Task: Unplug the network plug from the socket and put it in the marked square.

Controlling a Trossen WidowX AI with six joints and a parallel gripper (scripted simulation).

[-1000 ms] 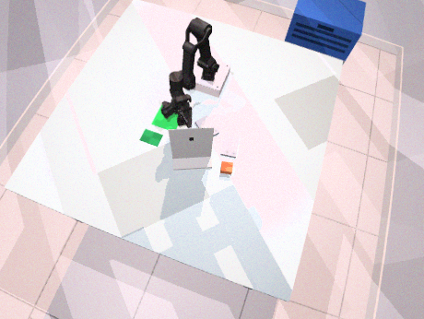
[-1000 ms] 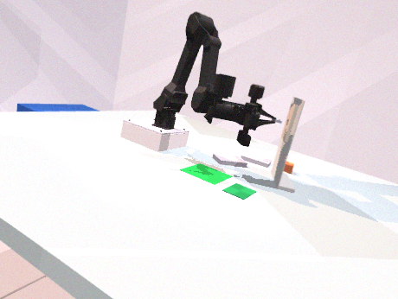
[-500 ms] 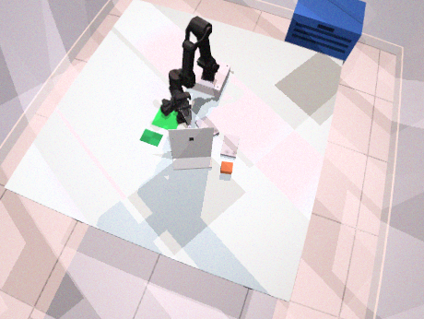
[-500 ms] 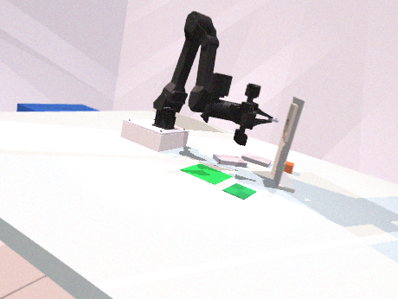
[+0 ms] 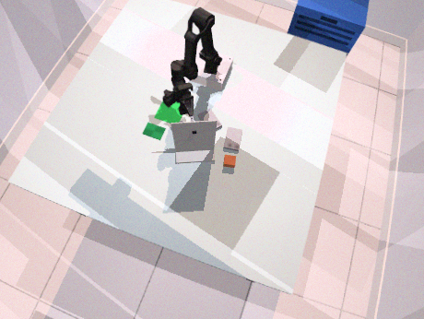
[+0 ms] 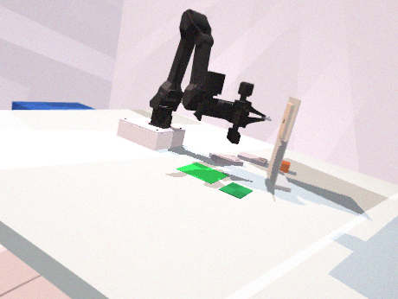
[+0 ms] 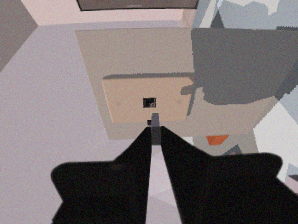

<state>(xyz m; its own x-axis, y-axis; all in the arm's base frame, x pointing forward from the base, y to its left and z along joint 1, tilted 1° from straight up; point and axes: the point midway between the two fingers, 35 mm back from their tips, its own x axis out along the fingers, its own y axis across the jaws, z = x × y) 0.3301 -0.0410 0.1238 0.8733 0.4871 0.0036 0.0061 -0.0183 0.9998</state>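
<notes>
Now: gripper tip 19 cm above the bright green marked square, 13 cm to the left of it and 12 cm past it. Round my gripper tip: upright grey panel: 7 cm below, 7 cm ahead, 2 cm to the left; grey network plug: right at my gripper tip.
</notes>
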